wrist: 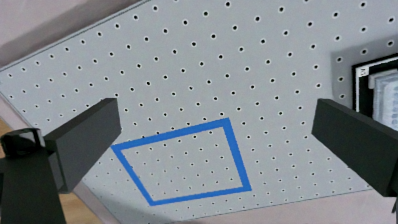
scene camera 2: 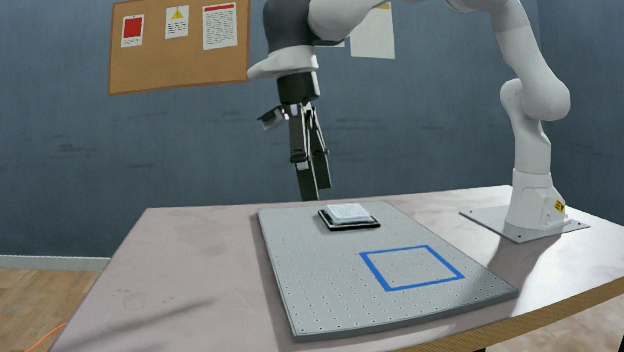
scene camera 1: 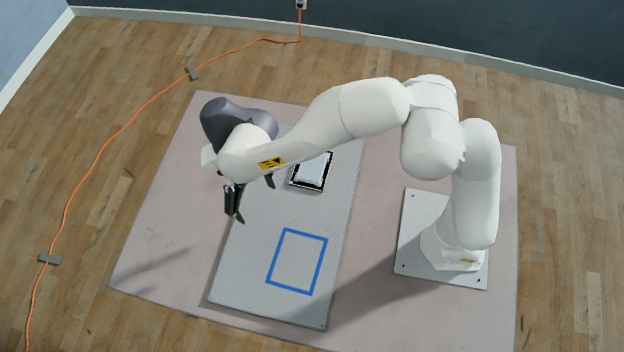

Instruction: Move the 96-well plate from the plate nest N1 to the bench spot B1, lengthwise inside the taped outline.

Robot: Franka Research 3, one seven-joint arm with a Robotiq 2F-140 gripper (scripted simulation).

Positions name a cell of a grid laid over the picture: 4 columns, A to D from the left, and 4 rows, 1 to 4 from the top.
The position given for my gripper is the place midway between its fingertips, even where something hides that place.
I see my gripper (scene camera 2: C3).
My gripper shows as well in the wrist view (wrist: C3) and in scene camera 1 (scene camera 1: B3).
